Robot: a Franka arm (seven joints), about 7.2 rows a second.
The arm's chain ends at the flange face. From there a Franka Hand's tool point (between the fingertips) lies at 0.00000 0.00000 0.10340 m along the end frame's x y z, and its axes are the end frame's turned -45 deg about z.
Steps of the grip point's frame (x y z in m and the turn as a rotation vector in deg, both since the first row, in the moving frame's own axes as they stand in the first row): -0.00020 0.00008 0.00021 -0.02 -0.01 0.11; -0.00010 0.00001 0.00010 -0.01 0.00 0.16; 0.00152 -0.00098 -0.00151 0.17 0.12 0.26; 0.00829 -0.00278 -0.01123 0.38 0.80 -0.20; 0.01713 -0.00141 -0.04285 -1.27 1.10 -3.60; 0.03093 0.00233 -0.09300 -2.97 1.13 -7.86
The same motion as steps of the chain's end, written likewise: -0.00010 0.00016 0.00021 -0.02 0.01 0.11; -0.00008 0.00007 0.00010 -0.01 0.01 0.16; 0.00044 -0.00140 -0.00151 0.21 -0.04 0.26; 0.00336 -0.00632 -0.01122 0.83 0.30 -0.20; 0.00809 -0.01323 -0.04281 -0.12 1.68 -3.60; 0.01814 -0.02220 -0.09284 -1.30 2.90 -7.86
